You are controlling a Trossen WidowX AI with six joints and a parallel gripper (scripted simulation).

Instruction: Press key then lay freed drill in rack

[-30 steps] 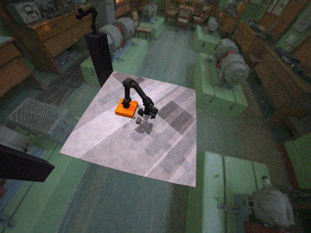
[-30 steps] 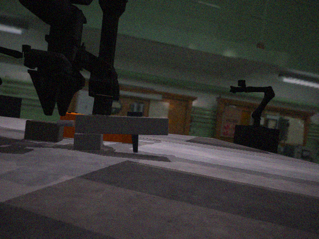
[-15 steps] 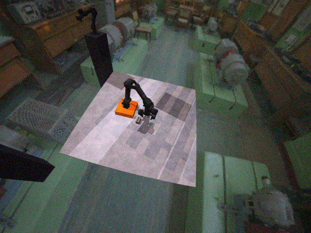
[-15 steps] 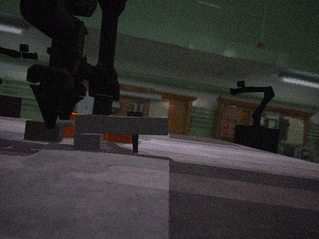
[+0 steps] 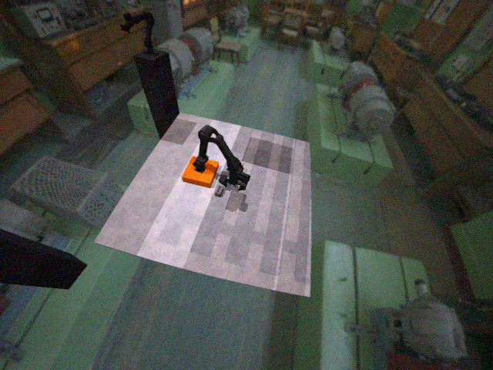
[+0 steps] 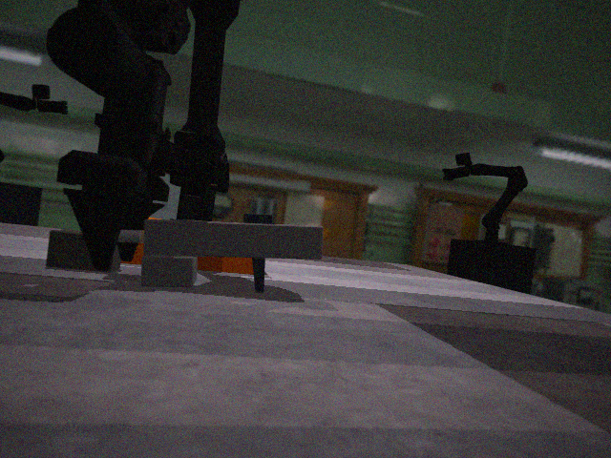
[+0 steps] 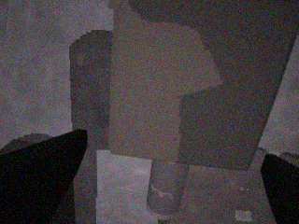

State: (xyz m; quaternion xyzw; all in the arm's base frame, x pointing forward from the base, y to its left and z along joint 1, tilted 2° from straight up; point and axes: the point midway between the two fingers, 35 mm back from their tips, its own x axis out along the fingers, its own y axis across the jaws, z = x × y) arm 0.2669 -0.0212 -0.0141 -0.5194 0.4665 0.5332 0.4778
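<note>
My gripper tip is 1 cm past the tan drill, 5 cm to the right of it and 3 cm below it. Also, from my gripper tip: grey rack: 7 cm behind, 6 cm to the right; dark key: 2 cm behind, 14 cm to the left, 4 cm above.
</note>
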